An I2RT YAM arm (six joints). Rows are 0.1 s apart.
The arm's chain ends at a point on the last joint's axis. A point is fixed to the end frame.
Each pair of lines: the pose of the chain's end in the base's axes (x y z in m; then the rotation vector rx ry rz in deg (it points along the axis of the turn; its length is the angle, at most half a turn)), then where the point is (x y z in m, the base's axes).
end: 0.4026, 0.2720, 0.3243, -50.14, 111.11, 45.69
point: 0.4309 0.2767 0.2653
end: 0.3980, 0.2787, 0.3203, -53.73, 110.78, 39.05
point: 0.4298 0.2783 0.2629
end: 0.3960, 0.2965, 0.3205, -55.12, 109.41, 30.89
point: 0.4324 0.2904 0.2662
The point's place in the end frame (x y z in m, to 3 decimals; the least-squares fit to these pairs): 0.039 -0.032 0.042
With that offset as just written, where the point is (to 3 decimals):
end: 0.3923, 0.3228, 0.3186, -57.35, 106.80, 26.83
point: 0.432 0.315 0.267
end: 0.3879, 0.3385, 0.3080, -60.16, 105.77, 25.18
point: 0.429 0.330 0.258
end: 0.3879, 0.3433, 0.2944, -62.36, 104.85, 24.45
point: 0.430 0.335 0.245
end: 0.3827, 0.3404, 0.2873, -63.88, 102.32, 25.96
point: 0.426 0.334 0.239
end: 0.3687, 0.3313, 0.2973, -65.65, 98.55, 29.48
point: 0.414 0.330 0.249
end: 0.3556, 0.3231, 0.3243, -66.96, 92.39, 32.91
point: 0.403 0.328 0.279
